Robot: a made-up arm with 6 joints. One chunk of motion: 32 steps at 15 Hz.
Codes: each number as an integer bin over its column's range. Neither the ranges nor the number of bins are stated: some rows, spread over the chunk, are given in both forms.
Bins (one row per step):
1: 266 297 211 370 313 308
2: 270 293 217 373 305 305
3: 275 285 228 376 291 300
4: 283 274 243 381 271 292
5: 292 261 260 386 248 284
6: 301 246 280 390 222 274
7: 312 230 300 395 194 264
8: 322 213 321 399 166 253
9: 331 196 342 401 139 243
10: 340 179 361 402 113 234
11: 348 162 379 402 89 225
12: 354 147 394 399 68 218
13: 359 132 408 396 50 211
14: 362 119 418 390 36 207
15: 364 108 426 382 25 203
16: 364 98 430 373 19 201
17: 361 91 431 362 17 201
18: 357 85 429 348 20 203
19: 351 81 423 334 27 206
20: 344 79 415 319 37 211
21: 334 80 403 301 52 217
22: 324 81 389 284 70 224
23: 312 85 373 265 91 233
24: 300 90 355 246 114 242
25: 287 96 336 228 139 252
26: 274 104 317 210 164 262
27: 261 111 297 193 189 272
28: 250 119 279 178 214 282
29: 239 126 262 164 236 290
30: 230 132 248 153 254 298
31: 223 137 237 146 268 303
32: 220 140 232 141 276 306
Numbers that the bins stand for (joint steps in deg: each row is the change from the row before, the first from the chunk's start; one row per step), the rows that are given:
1: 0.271 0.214 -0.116 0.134 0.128 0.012
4: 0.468 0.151 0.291 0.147 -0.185 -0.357
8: 0.918 -0.016 1.283 0.168 -0.966 -1.258
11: 1.218 -0.156 2.021 0.172 -1.538 -1.904
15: 1.403 -0.304 2.619 0.149 -2.014 -2.412
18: 1.322 -0.367 2.657 0.109 -2.051 -2.412
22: 0.941 -0.378 2.148 0.033 -1.679 -1.927
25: 0.514 -0.337 1.474 -0.032 -1.166 -1.281
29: -0.041 -0.255 0.533 -0.107 -0.445 -0.403
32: -0.260 -0.216 0.151 -0.134 -0.148 -0.034
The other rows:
2: 0.317 0.203 -0.040 0.138 0.068 -0.057
3: 0.375 0.181 0.100 0.141 -0.036 -0.172
5: 0.571 0.115 0.507 0.153 -0.356 -0.542
6: 0.675 0.074 0.762 0.158 -0.549 -0.773
7: 0.802 0.030 1.016 0.164 -0.757 -1.004
9: 1.022 -0.063 1.550 0.171 -1.166 -1.489
10: 1.126 -0.110 1.792 0.172 -1.360 -1.696
12: 1.287 -0.197 2.212 0.168 -1.694 -2.066
13: 1.345 -0.238 2.390 0.165 -1.828 -2.228
14: 1.380 -0.274 2.517 0.158 -1.932 -2.320
16: 1.403 -0.332 2.670 0.138 -2.059 -2.459
17: 1.368 -0.351 2.682 0.125 -2.074 -2.459
19: 1.253 -0.378 2.581 0.092 -1.999 -2.343
20: 1.172 -0.384 2.479 0.075 -1.925 -2.228
21: 1.056 -0.381 2.326 0.053 -1.813 -2.089
23: 0.802 -0.367 1.945 0.011 -1.523 -1.720
24: 0.664 -0.353 1.716 -0.011 -1.352 -1.512
26: 0.364 -0.315 1.232 -0.053 -0.980 -1.050
27: 0.214 -0.296 0.978 -0.073 -0.795 -0.819
28: 0.086 -0.274 0.749 -0.091 -0.609 -0.588
30: -0.144 -0.238 0.355 -0.120 -0.311 -0.219
31: -0.225 -0.225 0.215 -0.129 -0.207 -0.103

